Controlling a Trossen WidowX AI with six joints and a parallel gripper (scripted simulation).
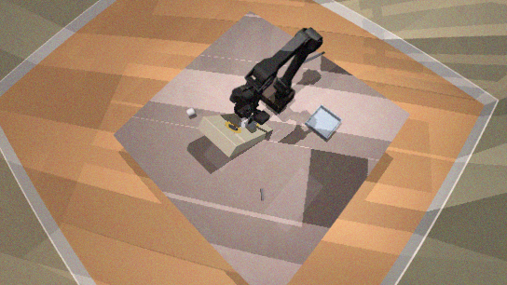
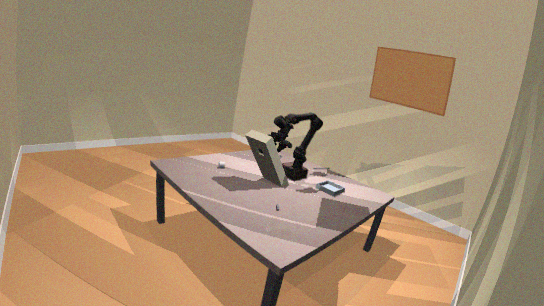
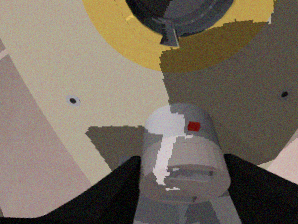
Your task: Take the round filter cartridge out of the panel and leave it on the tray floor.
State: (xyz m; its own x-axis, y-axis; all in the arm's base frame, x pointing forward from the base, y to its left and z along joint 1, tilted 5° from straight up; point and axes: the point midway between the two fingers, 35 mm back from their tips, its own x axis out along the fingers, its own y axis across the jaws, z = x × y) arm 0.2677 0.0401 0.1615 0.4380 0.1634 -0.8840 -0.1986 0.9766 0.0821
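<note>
Now: the beige service panel 3 cm below my gripper tip, 3 cm ahead of it and 1 cm to the left of it. The rest, counted from my gripper tip: grey-blue tray: 39 cm behind, 21 cm to the left, 20 cm below; then grey filter cartridge: right at my gripper tip; then small grey piece: 32 cm to the left, 21 cm below, 14 cm ahead.
</note>
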